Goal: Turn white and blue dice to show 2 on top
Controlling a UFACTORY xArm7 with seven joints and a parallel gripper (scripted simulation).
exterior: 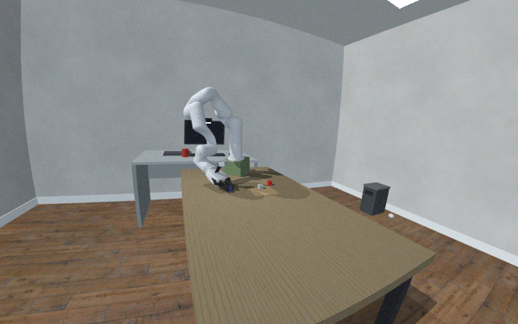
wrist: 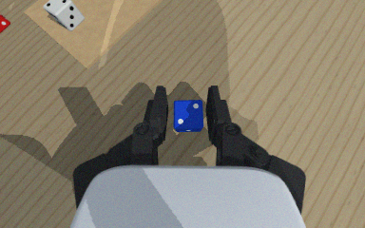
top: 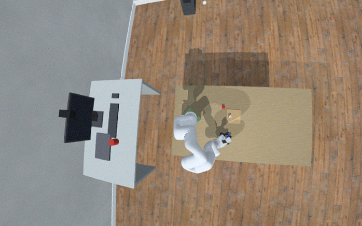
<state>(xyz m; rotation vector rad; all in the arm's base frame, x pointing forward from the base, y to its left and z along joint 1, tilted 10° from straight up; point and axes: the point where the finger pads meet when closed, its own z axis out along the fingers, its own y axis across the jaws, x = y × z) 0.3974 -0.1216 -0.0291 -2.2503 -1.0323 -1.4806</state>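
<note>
My hand is 1 cm above the blue die. Also, from my hand: red die: 8 cm behind, 28 cm to the left, 1 cm below; white die: 1 cm behind, 19 cm to the left, 1 cm below; tan mat: 3 cm ahead, 20 cm to the left, 2 cm below.
</note>
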